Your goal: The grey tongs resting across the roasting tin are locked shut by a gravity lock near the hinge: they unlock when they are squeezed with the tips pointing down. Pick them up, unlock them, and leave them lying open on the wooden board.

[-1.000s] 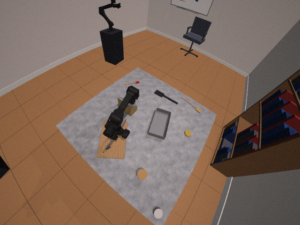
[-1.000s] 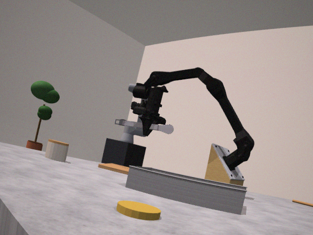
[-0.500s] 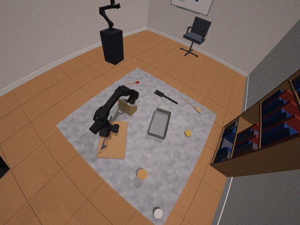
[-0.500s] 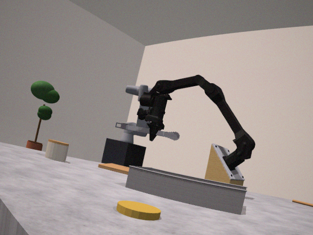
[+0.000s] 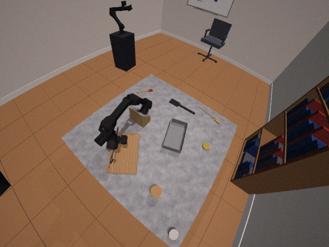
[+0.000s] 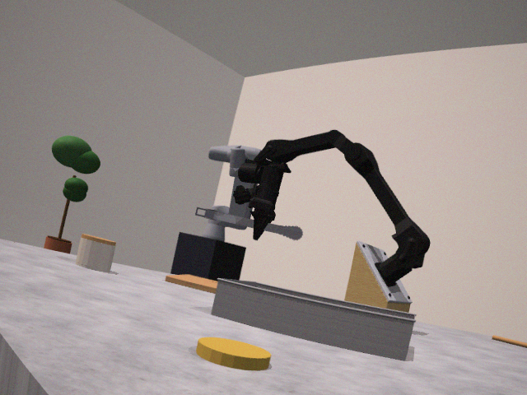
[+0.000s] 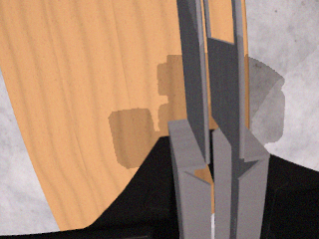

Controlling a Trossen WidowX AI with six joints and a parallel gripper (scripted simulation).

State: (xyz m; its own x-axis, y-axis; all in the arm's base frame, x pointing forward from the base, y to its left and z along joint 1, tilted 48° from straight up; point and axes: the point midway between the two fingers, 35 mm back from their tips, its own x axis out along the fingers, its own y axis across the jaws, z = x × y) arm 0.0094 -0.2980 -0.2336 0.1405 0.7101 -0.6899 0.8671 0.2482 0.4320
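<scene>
My gripper tip is now 150 mm above the wooden board, 30 mm short of it and 20 mm to the right of it. From my gripper tip the other things lie so: tan-lidded jar 420 mm ahead, 120 mm to the right, 120 mm below; then yellow lock piece 70 mm to the right, 40 mm ahead, 40 mm above; then grey roasting tin 390 mm to the left, 340 mm ahead, 130 mm below.
</scene>
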